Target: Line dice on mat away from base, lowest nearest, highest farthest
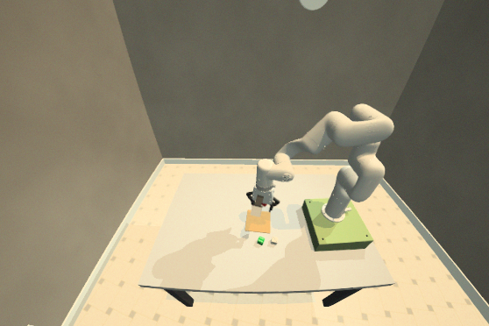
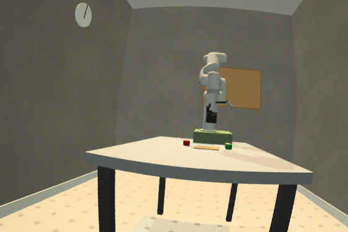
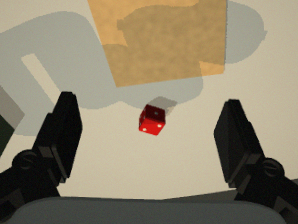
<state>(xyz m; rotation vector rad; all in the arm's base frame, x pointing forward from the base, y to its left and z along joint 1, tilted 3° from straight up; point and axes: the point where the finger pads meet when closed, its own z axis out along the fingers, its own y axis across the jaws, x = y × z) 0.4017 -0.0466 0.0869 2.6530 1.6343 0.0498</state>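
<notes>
My gripper is now 14 cm above the red die, 13 cm to the left of it and 5 cm past it. The rest, counted from my hand: green die (14 cm below, 11 cm to the left, 2 cm ahead); white die (14 cm below, 12 cm to the left, 5 cm behind); mat (15 cm below, 1 cm to the right, 1 cm ahead).
</notes>
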